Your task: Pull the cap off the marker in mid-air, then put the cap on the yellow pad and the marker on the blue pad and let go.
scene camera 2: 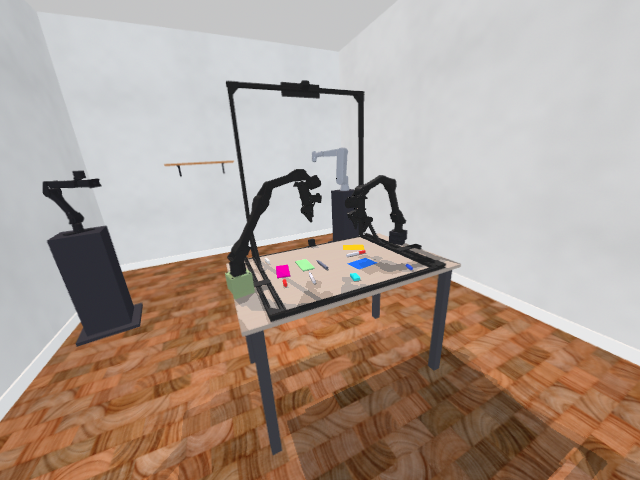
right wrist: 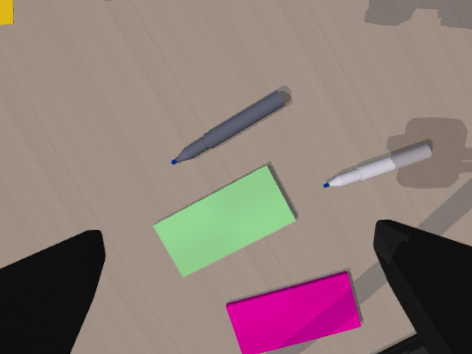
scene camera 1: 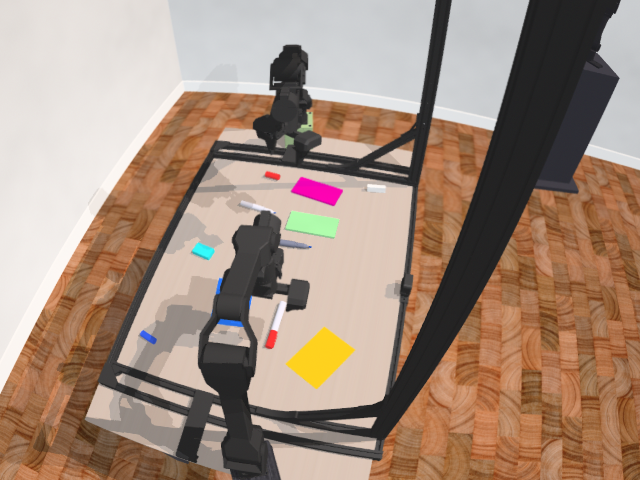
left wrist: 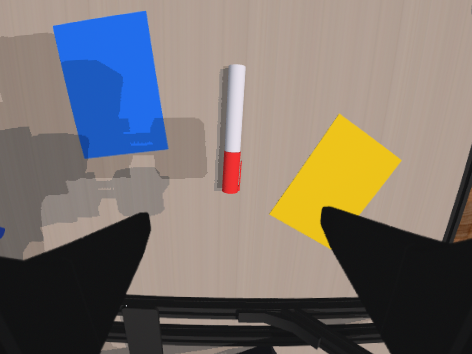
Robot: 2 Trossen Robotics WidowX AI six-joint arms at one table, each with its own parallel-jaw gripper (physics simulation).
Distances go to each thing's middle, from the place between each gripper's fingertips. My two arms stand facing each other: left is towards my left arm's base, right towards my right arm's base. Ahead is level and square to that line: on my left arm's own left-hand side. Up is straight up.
Right now my right hand is 50 mm to the right of the dark grey pen (right wrist: 273, 102) and 280 mm above it. Round my right hand: green pad (scene camera 1: 317, 225) 70 mm behind, 40 mm to the right, 290 mm below; magenta pad (scene camera 1: 305, 187) 70 mm behind, 180 mm to the right, 290 mm below; blue pad (left wrist: 108, 66) 130 mm ahead, 250 mm to the left, 290 mm below.
Right now my left hand is 16 cm above the yellow pad (scene camera 1: 325, 352), 12 cm past it and 5 cm to the right of it. From my left hand the other things lie so: green pad (38 cm to the right, 16 cm below, 7 cm behind); dark grey pen (30 cm to the right, 15 cm below, 1 cm behind); blue pad (16 cm below, 13 cm ahead, 10 cm to the right).
